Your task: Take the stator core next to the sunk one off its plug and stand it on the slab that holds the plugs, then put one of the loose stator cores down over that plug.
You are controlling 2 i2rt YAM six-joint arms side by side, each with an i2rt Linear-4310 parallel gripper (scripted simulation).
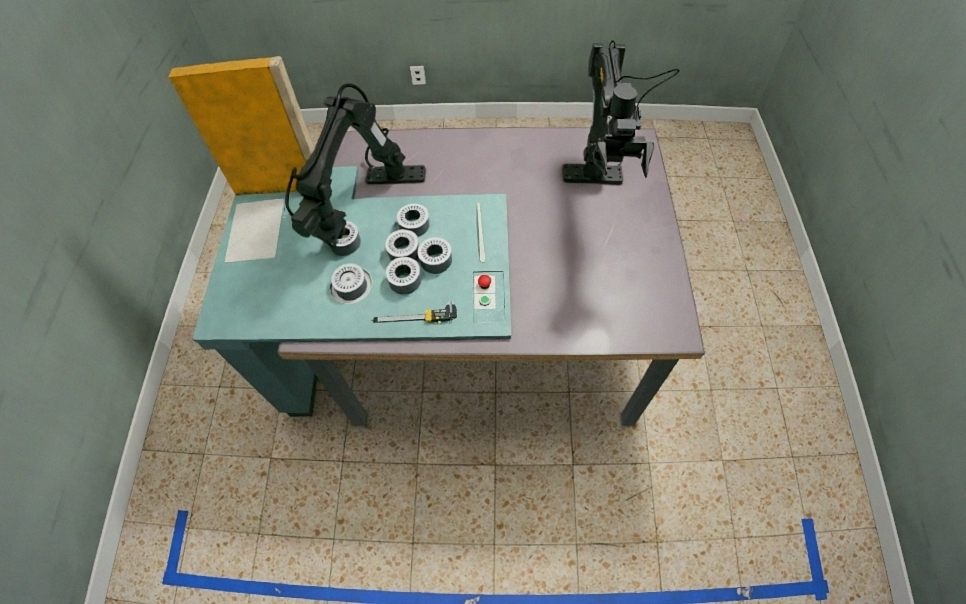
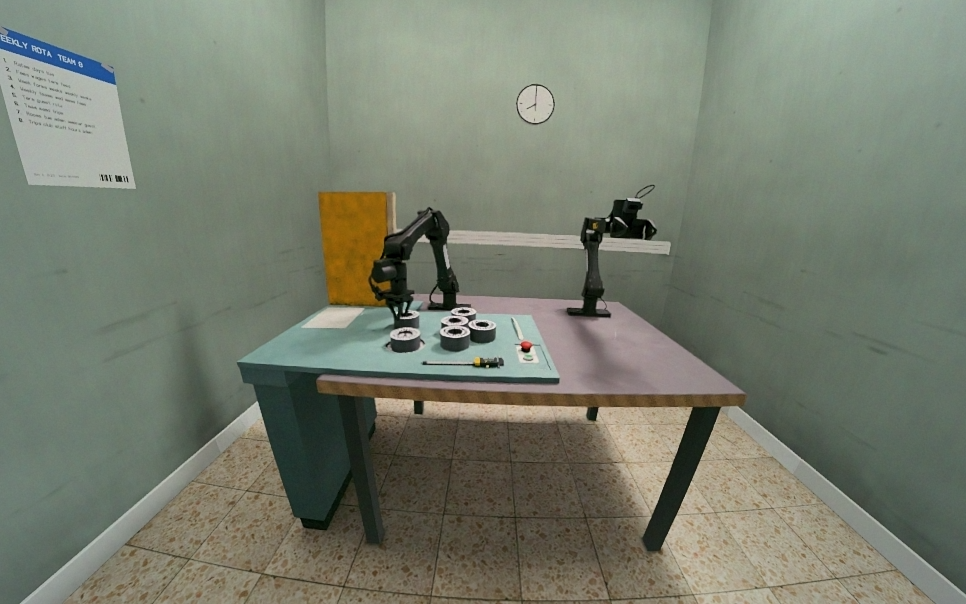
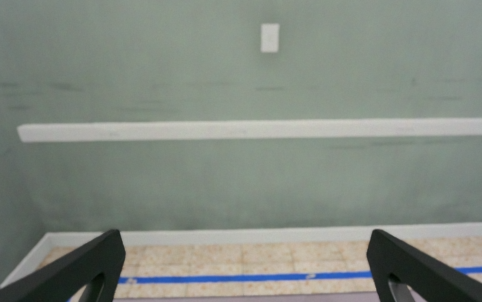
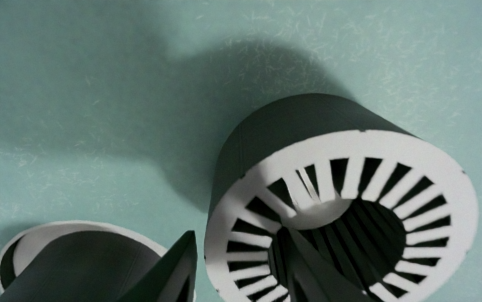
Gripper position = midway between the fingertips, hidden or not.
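Image 1 shows the left gripper [image 1: 626,174] and the right gripper [image 1: 336,243], together with an orange panel [image 1: 246,111], a pale sheet [image 1: 254,235], a stator core [image 1: 359,289], a stator core [image 1: 421,226] and a stator core [image 1: 411,285]. In image 2 are the pale sheet [image 2: 333,317] and the left gripper [image 2: 641,230]. Image 3 has the left gripper [image 3: 245,242]; the pale sheet is out of frame in image 3. Image 4 contains a plug [image 4: 322,214] and the right gripper [image 4: 240,241]; the pale sheet is out of frame in image 4.
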